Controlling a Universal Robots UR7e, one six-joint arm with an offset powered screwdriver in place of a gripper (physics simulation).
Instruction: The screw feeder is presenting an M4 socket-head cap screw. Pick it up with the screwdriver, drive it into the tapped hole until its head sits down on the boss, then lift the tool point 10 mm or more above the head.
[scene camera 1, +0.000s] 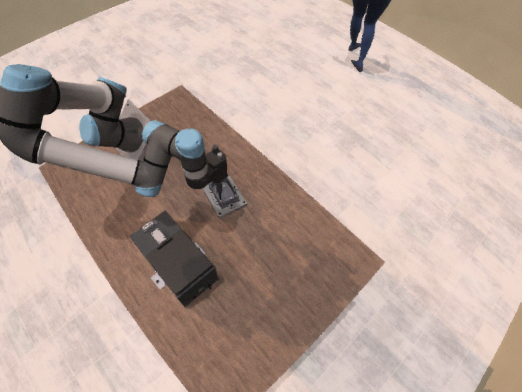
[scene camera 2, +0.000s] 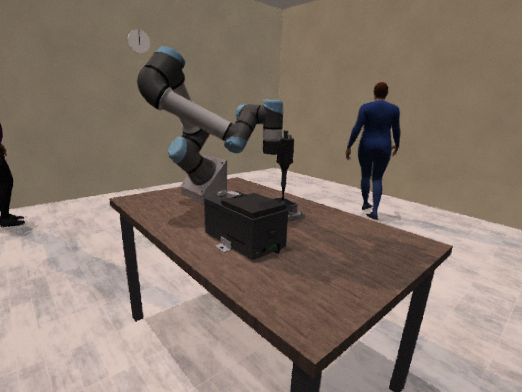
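Observation:
The black screwdriver (scene camera 1: 220, 197) (scene camera 2: 283, 199) points down, its tip over or at the raised middle of the grey plate part (scene camera 1: 240, 203) (scene camera 2: 297, 216). Whether the tip touches the part cannot be told. Whether a screw is on the tip is too small to see. The tapped hole and boss cannot be made out. The black screw feeder (scene camera 1: 177, 260) (scene camera 2: 245, 225) stands on the table apart from the tool, and no screw can be made out at it.
The wooden table (scene camera 1: 300, 250) (scene camera 2: 350, 250) carries the feeder, the plate part and the arm's grey base (scene camera 2: 219, 181). A silver bracket (scene camera 1: 158, 281) (scene camera 2: 223, 245) is at the feeder's side. A person in blue (scene camera 1: 368, 30) (scene camera 2: 378, 132) is on the floor beyond the table.

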